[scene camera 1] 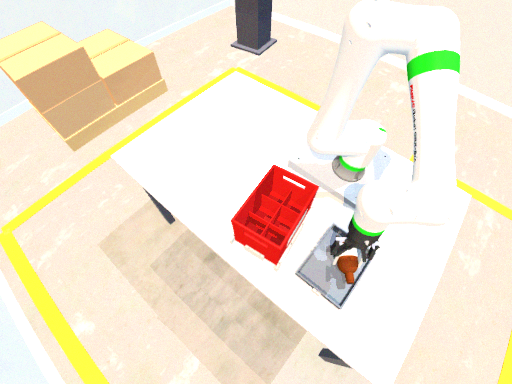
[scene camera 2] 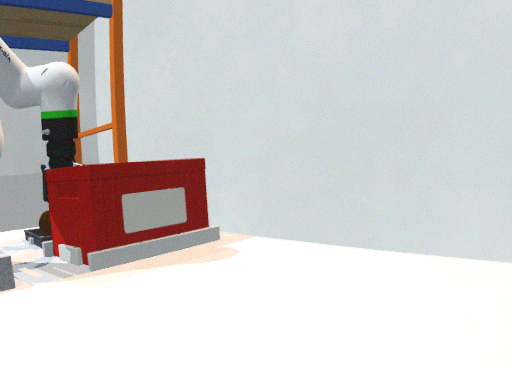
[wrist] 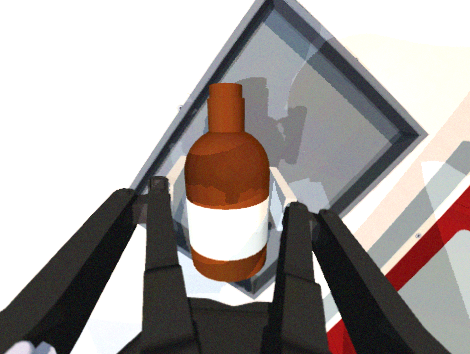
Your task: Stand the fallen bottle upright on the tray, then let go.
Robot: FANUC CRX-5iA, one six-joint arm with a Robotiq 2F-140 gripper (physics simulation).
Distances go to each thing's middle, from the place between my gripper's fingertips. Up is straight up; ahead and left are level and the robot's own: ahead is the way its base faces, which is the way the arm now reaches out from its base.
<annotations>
Right now my hand is 10 mm past the brown bottle (wrist: 227,172), 10 mm to the left of it and 20 mm below it.
</annotations>
